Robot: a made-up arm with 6 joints. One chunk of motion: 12 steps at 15 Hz.
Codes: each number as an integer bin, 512 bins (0 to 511) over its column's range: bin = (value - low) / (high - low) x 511, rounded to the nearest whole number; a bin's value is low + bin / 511 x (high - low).
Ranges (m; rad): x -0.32..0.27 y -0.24..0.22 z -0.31..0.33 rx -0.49..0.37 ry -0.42..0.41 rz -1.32..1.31
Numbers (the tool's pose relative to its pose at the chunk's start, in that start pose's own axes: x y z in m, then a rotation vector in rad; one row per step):
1: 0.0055 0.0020 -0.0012 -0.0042 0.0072 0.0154
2: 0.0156 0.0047 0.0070 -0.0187 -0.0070 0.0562
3: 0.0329 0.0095 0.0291 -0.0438 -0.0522 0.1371
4: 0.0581 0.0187 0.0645 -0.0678 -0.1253 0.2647
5: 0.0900 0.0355 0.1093 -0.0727 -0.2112 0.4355
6: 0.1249 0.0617 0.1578 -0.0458 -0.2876 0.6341
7: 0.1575 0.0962 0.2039 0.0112 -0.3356 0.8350
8: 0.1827 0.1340 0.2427 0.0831 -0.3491 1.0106
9: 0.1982 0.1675 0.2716 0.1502 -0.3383 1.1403
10: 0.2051 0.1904 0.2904 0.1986 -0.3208 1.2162
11: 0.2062 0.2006 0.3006 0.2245 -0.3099 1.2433
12: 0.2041 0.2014 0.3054 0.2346 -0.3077 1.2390
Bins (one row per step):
1: 282 269 247 289 263 259
2: 291 272 253 280 254 267
3: 306 277 271 265 226 283
4: 327 287 299 251 181 308
5: 355 306 335 248 129 341
6: 385 335 374 264 82 380
7: 414 373 410 298 52 419
8: 435 415 441 341 44 453
9: 449 453 464 380 50 478
10: 455 478 479 409 61 493
11: 456 489 488 425 68 498
12: 454 490 491 431 69 497

